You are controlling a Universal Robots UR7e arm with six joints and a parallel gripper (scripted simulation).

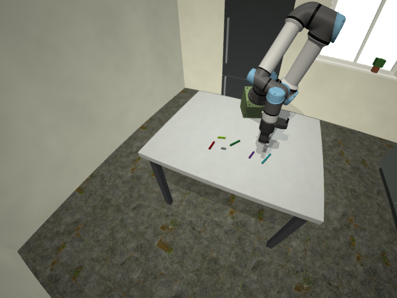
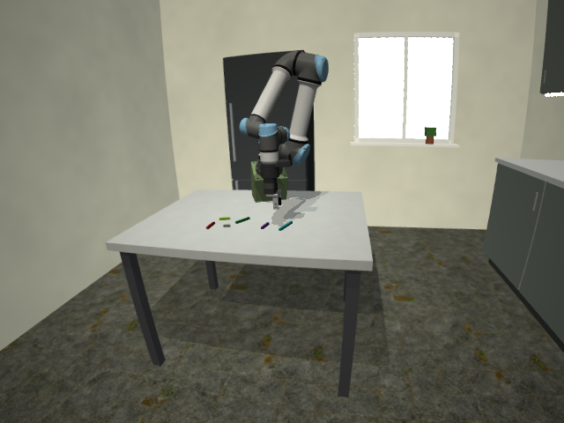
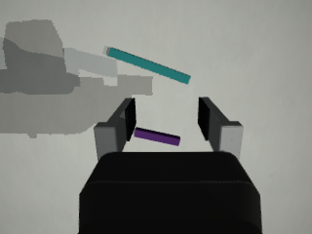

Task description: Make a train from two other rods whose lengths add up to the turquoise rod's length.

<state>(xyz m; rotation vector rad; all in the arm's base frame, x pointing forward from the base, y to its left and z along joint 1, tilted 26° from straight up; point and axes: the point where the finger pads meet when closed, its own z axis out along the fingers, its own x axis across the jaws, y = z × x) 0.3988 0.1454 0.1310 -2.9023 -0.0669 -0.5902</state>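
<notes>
The grey rod is 24 cm to the right of my hand, 11 cm below it and 3 cm ahead of it. The rest, counted from my hand: green rod (19 cm to the right, 11 cm below, 5 cm behind); turquoise rod (11 cm below, 3 cm to the left, 2 cm behind); purple rod (11 cm below, 6 cm to the right, 1 cm behind).
</notes>
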